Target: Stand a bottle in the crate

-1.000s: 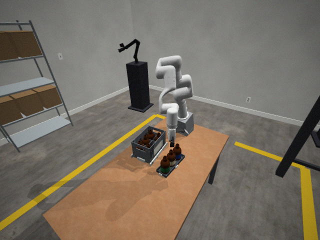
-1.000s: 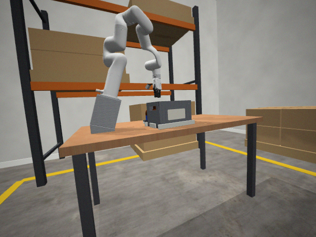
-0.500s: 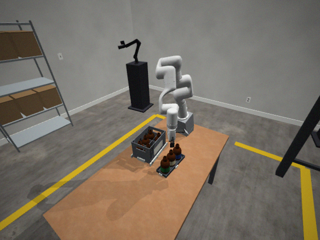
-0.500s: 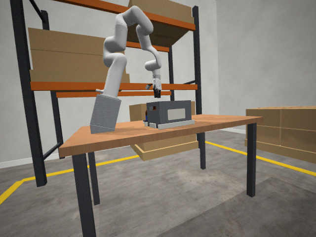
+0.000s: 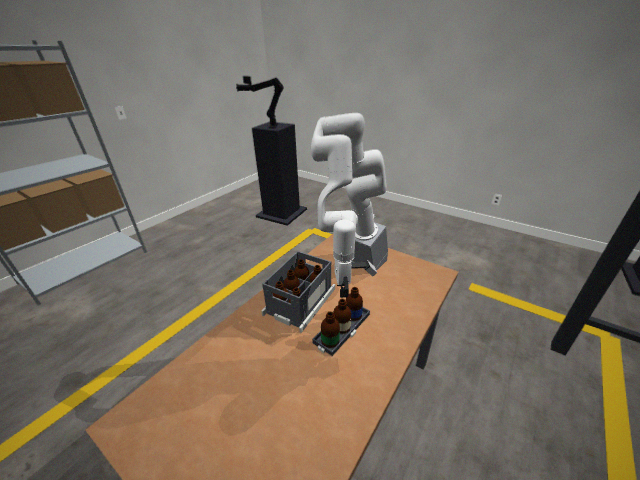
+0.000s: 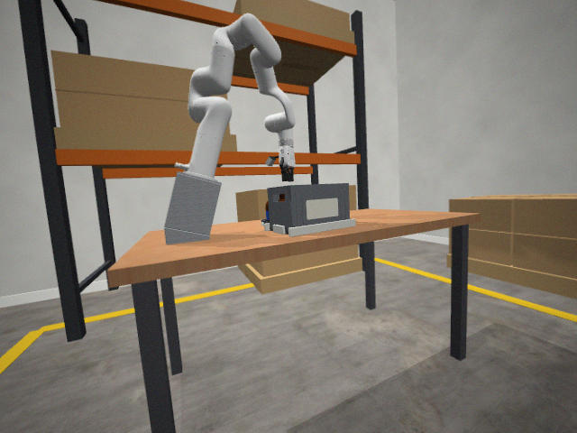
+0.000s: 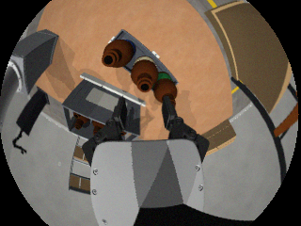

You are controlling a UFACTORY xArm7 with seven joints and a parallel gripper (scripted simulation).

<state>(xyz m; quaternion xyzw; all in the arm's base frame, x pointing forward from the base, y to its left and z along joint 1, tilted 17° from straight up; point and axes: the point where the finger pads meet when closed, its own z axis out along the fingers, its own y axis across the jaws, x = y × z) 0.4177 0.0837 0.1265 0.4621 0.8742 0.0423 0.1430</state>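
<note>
Now: the bottle 14 cm below my hand. From my hand the other things lie so: crate 24 cm to the right, 14 cm below, 6 cm behind; then dark tray 21 cm below.
</note>
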